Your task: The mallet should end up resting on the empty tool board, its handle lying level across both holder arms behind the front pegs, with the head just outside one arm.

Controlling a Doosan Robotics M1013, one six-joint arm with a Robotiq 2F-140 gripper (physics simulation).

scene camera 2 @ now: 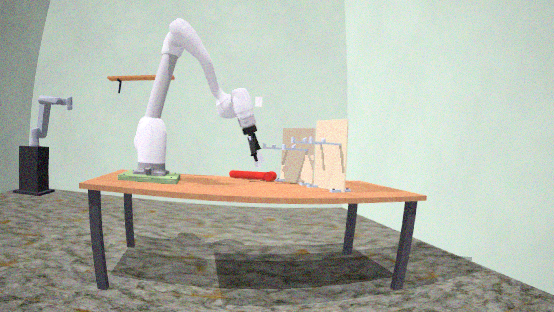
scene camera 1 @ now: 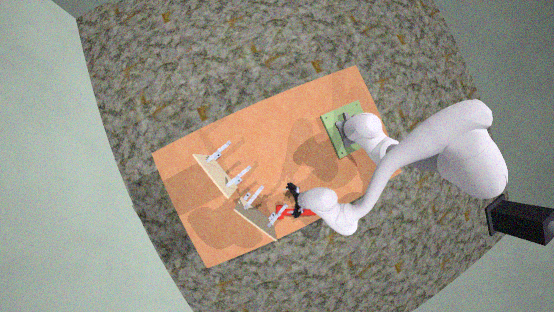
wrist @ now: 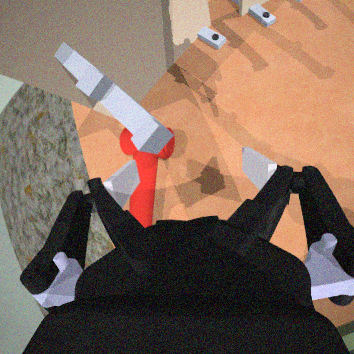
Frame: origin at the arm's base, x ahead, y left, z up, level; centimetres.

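Where they show: gripper, between the fingertips: [scene camera 2: 260,164] [scene camera 1: 286,200] [wrist: 188,164]; arm's base, origin of its link: [scene camera 2: 151,173] [scene camera 1: 350,130].
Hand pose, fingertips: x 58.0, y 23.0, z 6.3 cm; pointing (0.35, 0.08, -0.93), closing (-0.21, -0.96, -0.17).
Each offset is from my fingertips to the top centre of the thing. "pt": to the spot under its first point.
The red mallet @(dx -3.3, dy +11.6, dz -3.8 cm) [scene camera 1: 306,212] [scene camera 2: 250,175] [wrist: 144,185] lies on the table, its head towards the tool boards. My gripper [scene camera 1: 294,201] [scene camera 2: 258,161] [wrist: 188,164] is open and empty above the mallet, tilted. In the wrist view the handle shows beside the left finger, inside the opening. One tool board [scene camera 1: 256,223] [scene camera 2: 294,165] [wrist: 100,30] stands close to the mallet's head; its outer holder arm [scene camera 1: 277,215] [wrist: 125,110] partly covers the head in the wrist view. The other tool board [scene camera 1: 212,172] [scene camera 2: 331,165] stands beside it. Both boards' holder arms carry no tool. The gripper partly hides the handle.
The holder arms [scene camera 1: 238,176] [scene camera 2: 325,143] stick out from the boards towards the robot side. Small grey brackets @(pt dx +20.9, dy -10.4, dz -7.4 cm) [wrist: 212,37] sit at the boards' feet. The arm stands on a green base plate [scene camera 1: 328,120] [scene camera 2: 129,177]. A wall shelf [scene camera 2: 137,77] and a black pedestal [scene camera 1: 525,220] [scene camera 2: 34,170] stand apart.
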